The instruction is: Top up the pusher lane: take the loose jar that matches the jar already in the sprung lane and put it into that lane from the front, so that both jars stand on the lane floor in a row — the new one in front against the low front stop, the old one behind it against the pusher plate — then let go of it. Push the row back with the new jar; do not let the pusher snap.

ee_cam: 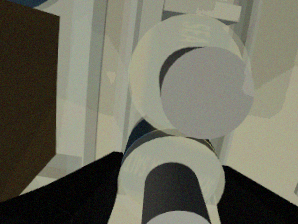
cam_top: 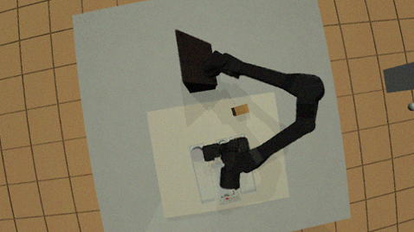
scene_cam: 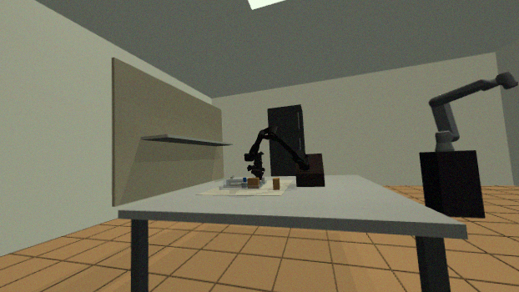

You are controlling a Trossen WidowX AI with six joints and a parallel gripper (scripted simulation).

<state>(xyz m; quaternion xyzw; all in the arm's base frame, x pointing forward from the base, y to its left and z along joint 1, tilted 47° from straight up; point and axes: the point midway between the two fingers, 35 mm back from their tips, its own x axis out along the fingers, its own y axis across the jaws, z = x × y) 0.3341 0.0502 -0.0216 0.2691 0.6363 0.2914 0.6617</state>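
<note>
Now: gripper tip 6 cm short of the cream mat, 2 cm to the left of it and 3 cm above it. The rest, counted from my gripper tip: red mark: 23 cm ahead, 3 cm to the right, 4 cm above.
</note>
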